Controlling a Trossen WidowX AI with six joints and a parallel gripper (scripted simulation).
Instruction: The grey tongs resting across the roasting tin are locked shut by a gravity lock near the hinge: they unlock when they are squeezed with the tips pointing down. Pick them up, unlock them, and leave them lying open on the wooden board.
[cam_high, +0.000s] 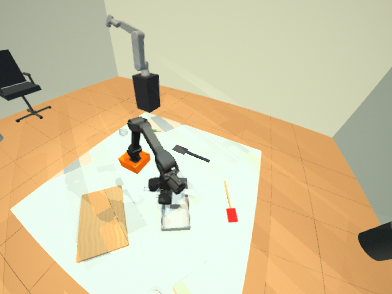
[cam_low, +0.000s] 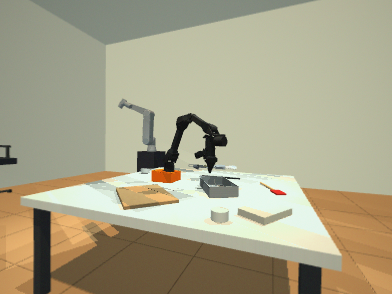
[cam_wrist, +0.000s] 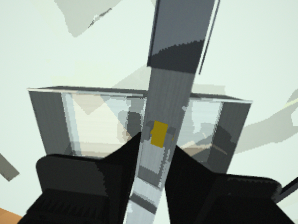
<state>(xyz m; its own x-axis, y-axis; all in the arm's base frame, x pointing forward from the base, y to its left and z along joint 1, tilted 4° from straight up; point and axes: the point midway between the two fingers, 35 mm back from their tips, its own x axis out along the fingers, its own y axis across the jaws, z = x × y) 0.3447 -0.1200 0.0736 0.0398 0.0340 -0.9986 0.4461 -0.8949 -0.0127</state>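
Right now the wooden board is 270 mm to the right of my gripper tip, 260 mm behind it and 90 mm below it. From my gripper tip the other things lie so: grey roasting tin (70 mm below, 40 mm ahead, 10 mm to the left); then yellow lock piece (40 mm above, 20 mm behind, 10 mm to the right); then red spatula (340 mm ahead, 160 mm to the left, 90 mm below).
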